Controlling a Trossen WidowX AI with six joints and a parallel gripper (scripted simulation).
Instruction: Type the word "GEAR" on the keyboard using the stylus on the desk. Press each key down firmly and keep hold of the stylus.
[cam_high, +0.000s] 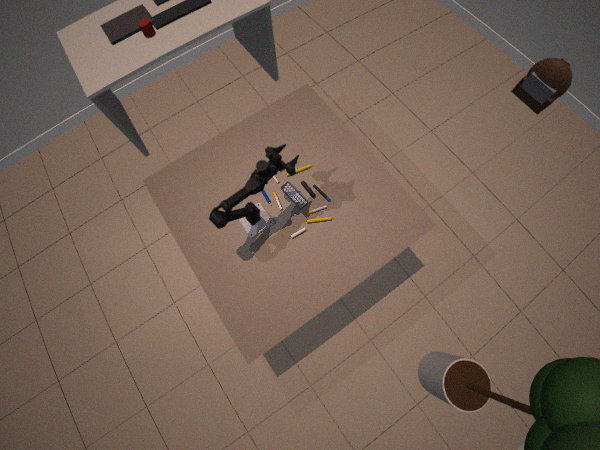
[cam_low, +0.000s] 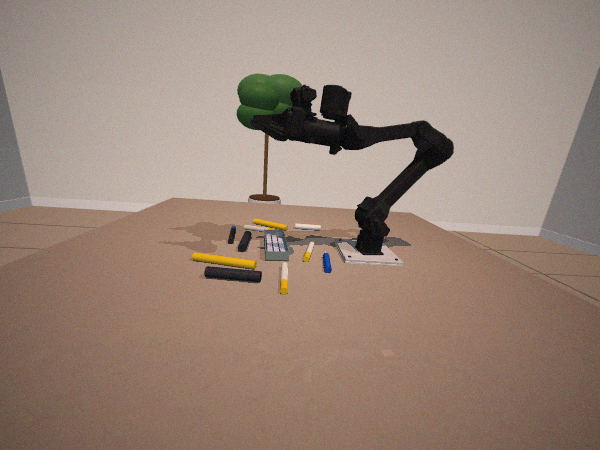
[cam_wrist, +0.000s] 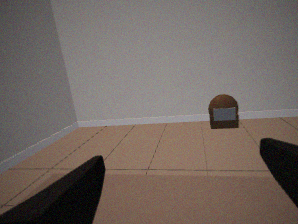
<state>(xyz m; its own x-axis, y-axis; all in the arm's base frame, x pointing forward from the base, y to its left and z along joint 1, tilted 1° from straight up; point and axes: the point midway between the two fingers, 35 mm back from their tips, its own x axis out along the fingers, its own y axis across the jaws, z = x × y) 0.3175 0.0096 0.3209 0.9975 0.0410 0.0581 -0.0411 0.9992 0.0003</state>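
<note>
My gripper tip is now 210 mm past the blue stylus, 20 mm to the right of it and 330 mm above it. Round my gripper tip: yellow rod (60 mm ahead, 30 mm to the left, 330 mm below); stylus tip (210 mm behind, 10 mm to the right, 330 mm below).
</note>
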